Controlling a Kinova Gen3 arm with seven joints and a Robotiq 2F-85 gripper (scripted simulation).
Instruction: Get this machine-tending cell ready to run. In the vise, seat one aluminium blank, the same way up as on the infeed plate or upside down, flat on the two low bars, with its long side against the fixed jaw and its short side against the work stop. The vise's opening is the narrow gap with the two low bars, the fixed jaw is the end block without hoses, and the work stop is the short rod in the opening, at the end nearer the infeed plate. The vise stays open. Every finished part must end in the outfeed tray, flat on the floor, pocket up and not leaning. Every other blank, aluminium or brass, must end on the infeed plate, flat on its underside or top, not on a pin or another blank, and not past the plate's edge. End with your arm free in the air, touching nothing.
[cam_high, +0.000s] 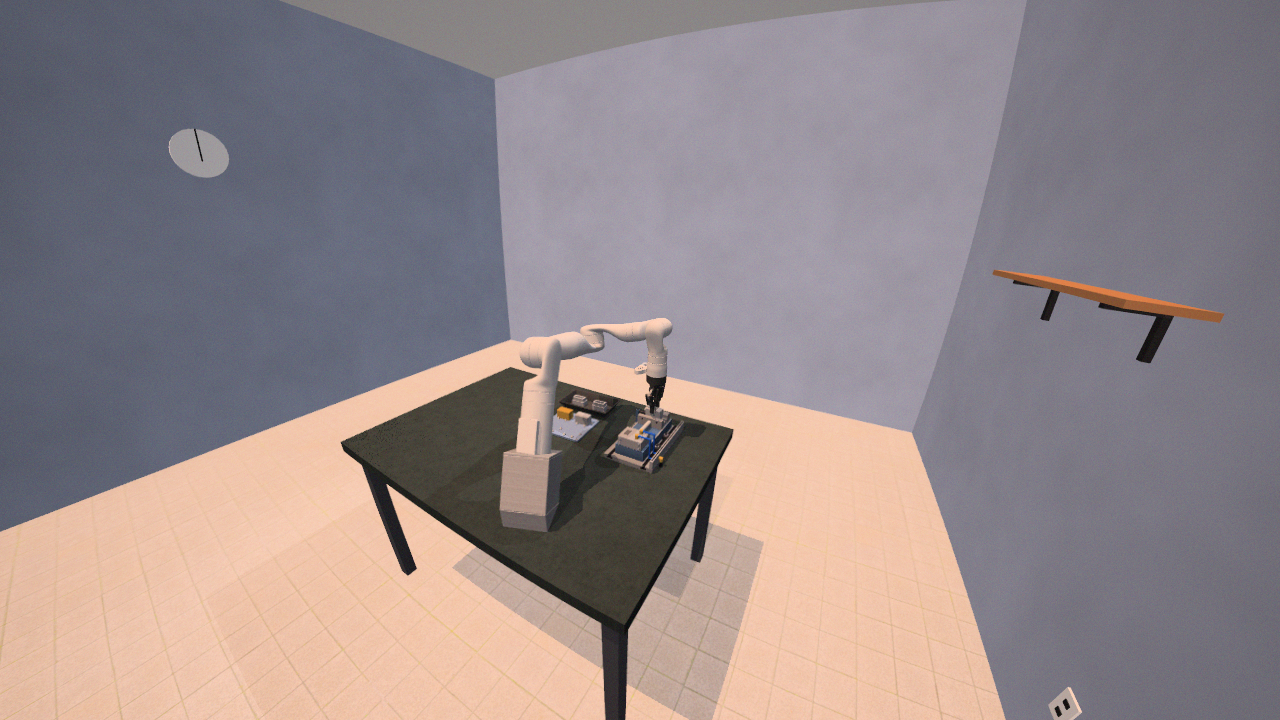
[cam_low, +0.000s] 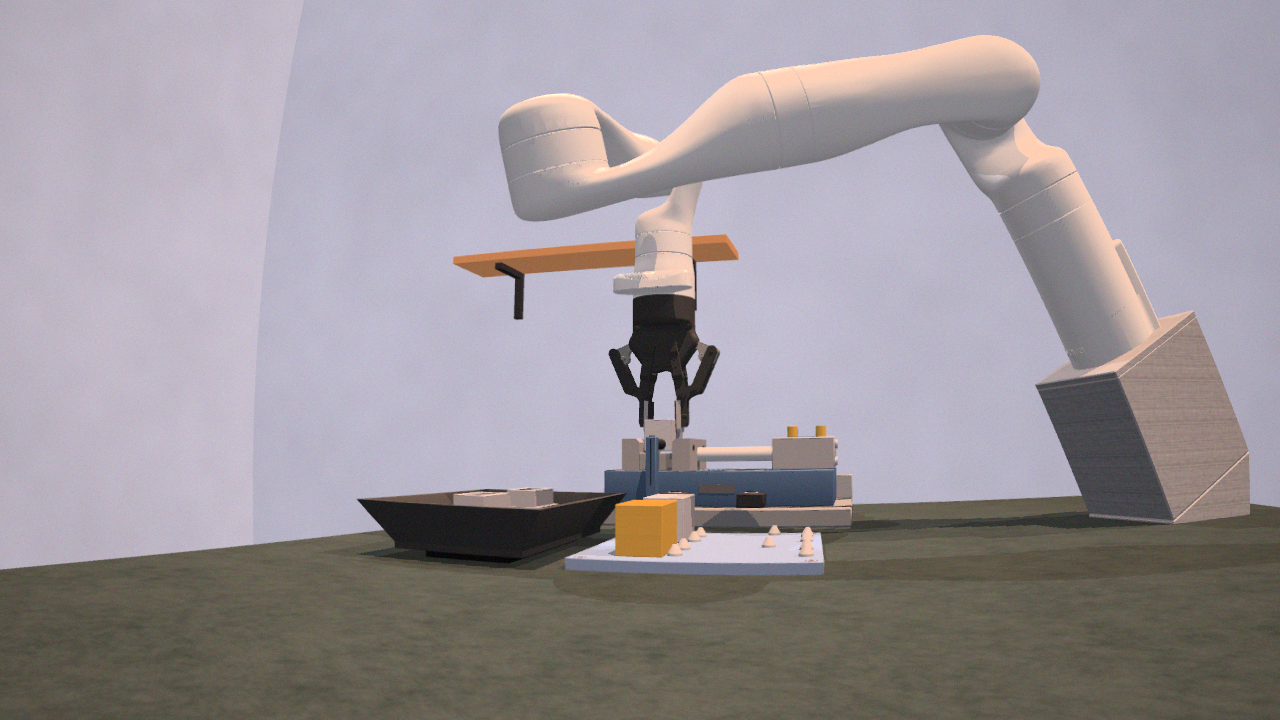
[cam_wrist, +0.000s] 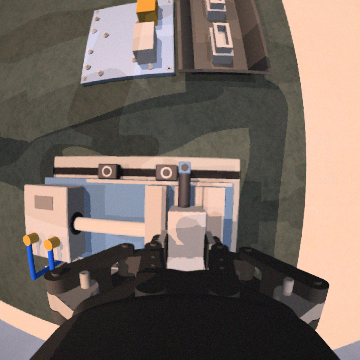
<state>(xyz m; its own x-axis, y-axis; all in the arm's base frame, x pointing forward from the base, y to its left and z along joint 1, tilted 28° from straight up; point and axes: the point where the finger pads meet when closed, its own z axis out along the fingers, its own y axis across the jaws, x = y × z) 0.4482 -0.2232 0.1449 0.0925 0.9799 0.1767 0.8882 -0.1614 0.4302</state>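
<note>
My gripper is now 3 cm short of the fixed jaw and 4 cm above it. The rest, counted from my hand: vise (7 cm behind, 1 cm to the left, 8 cm below); then work stop rod (5 cm to the left, 3 cm below); then moving jaw (3 cm behind, 4 cm below).
</note>
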